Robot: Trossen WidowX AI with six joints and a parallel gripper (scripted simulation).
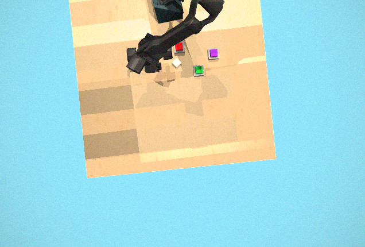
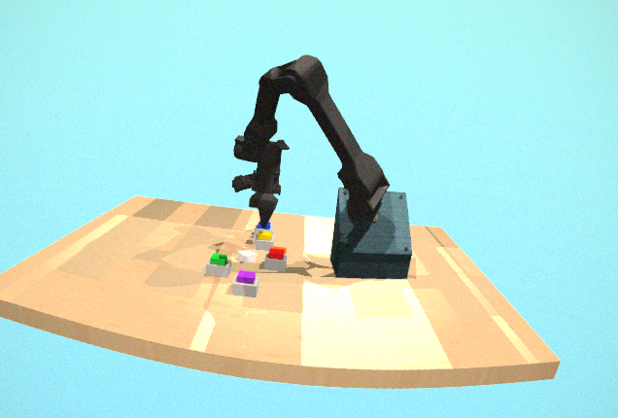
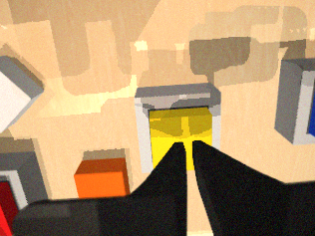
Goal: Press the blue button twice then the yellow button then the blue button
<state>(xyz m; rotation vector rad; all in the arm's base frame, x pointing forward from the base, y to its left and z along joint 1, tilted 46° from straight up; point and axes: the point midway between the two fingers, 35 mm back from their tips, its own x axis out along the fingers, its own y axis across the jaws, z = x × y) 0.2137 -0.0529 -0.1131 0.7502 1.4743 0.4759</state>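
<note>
Now: gripper tip 20 mm above the yellow button. The rest, counted from my gripper tip: orange block: 40 mm behind, 60 mm to the left, 40 mm below; white block: 40 mm ahead, 100 mm to the left, 40 mm below; blue button: 10 mm behind, 90 mm to the right, 20 mm below.
</note>
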